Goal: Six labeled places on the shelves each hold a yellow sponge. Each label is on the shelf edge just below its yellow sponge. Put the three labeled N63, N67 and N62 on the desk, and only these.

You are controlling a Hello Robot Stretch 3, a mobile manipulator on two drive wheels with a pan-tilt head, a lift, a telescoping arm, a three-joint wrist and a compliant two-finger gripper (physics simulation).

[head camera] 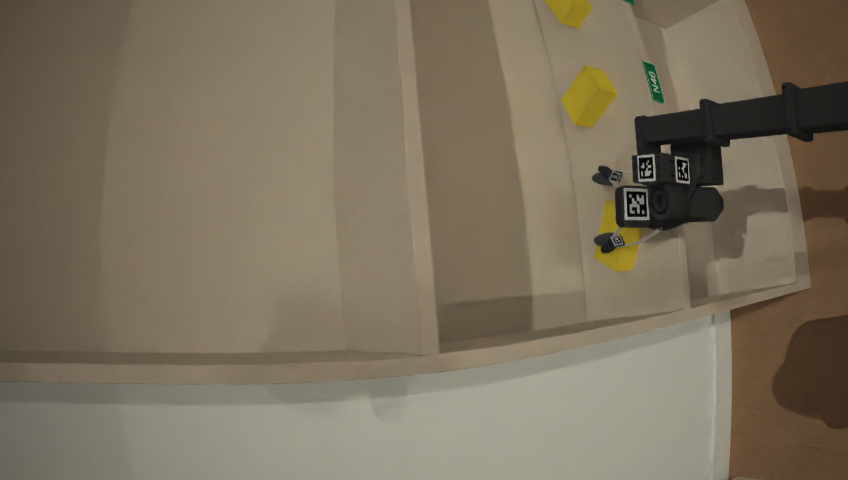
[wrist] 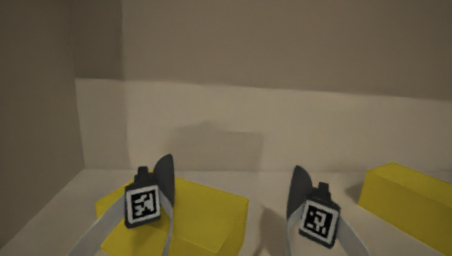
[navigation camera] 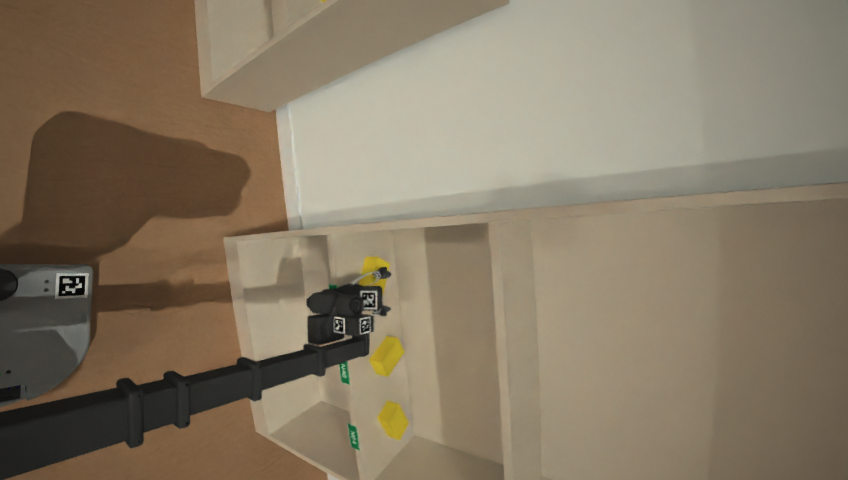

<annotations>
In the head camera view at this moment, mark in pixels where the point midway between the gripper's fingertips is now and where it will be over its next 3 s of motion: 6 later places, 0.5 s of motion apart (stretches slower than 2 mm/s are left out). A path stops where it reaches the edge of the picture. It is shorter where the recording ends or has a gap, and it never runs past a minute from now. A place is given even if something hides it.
The gripper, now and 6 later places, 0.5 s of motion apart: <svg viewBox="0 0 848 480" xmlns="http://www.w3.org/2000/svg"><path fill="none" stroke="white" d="M598 209L596 210L567 209L560 209L549 209L532 209L526 210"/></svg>
</annotations>
